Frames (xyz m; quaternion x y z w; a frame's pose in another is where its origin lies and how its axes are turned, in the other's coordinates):
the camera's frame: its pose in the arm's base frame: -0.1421 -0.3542 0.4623 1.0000 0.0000 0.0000 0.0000
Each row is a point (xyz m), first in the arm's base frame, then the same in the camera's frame.
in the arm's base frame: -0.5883 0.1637 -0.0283
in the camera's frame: -0.4462 -0.5179 0.4906
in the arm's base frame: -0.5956 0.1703 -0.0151
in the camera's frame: -0.4535 -0.5245 0.4774
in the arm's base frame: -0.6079 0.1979 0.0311
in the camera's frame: -0.4658 -0.5521 0.4312
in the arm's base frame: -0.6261 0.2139 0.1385
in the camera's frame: -0.4840 -0.5681 0.3238
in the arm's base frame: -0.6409 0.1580 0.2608
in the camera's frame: -0.4988 -0.5122 0.2015
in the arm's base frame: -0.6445 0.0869 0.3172
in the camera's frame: -0.5024 -0.4411 0.1451
